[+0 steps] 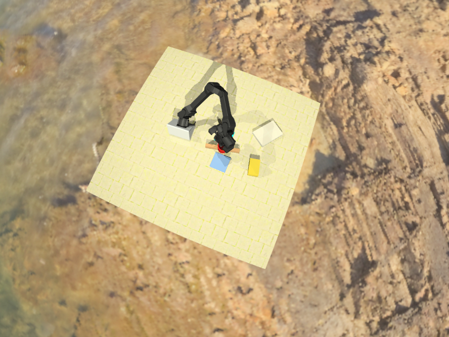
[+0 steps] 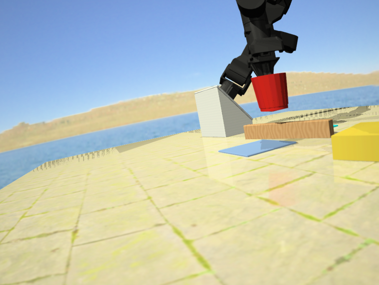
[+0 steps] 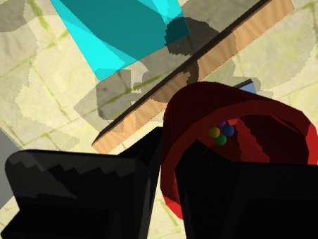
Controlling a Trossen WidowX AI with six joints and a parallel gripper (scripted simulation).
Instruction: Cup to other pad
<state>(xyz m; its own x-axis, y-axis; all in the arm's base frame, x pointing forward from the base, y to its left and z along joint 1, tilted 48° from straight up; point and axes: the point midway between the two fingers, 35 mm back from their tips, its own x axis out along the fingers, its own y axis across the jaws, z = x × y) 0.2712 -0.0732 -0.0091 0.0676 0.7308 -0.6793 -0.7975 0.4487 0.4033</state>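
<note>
My gripper tip is 11 cm above the cyan pad, 10 cm to the right of it and 1 cm short of it. Also, from my gripper tip: red cup: 2 cm to the right, 2 cm ahead; light blue pad: 11 cm below, 9 cm to the right, 3 cm ahead; wooden bar: 9 cm below, 2 cm ahead, 1 cm to the left.
</note>
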